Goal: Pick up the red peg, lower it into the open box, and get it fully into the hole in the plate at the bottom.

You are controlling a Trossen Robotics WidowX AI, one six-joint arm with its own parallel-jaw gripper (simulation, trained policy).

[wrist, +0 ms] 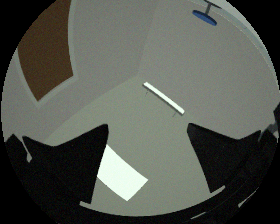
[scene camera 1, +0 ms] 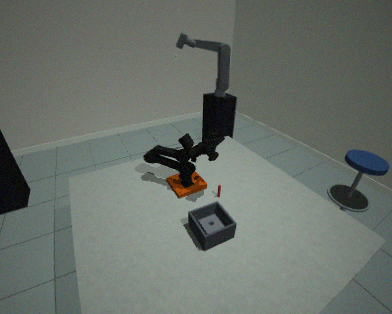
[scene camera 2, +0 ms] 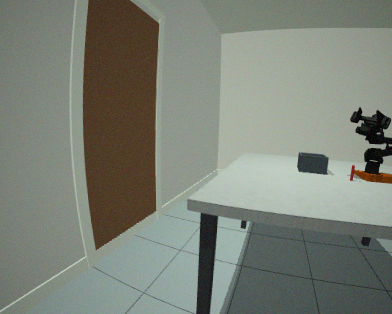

I see my gripper (wrist: 149, 128) and a dark box (scene camera 1: 213, 239).
The wrist view does not show the dark box: it is out of frame.
